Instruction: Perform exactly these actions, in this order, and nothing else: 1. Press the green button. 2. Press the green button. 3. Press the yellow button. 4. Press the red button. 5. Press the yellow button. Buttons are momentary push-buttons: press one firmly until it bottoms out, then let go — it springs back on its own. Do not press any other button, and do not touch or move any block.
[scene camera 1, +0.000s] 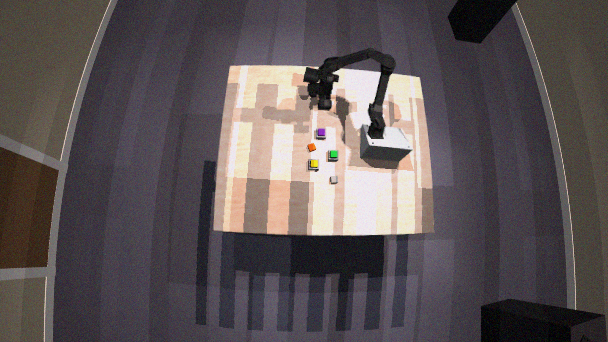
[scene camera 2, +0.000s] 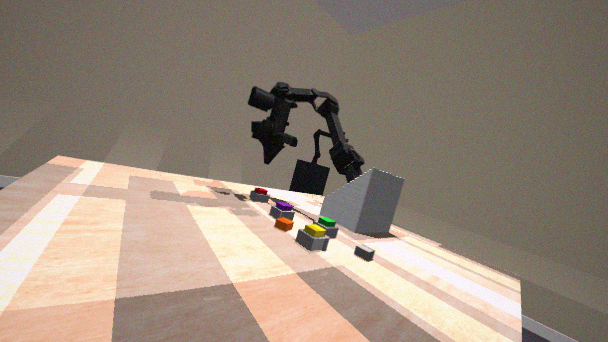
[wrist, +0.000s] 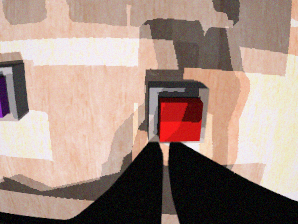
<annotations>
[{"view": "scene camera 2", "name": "gripper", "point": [266, 164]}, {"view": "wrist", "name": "gripper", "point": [163, 152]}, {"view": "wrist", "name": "red button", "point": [180, 117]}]
</annotations>
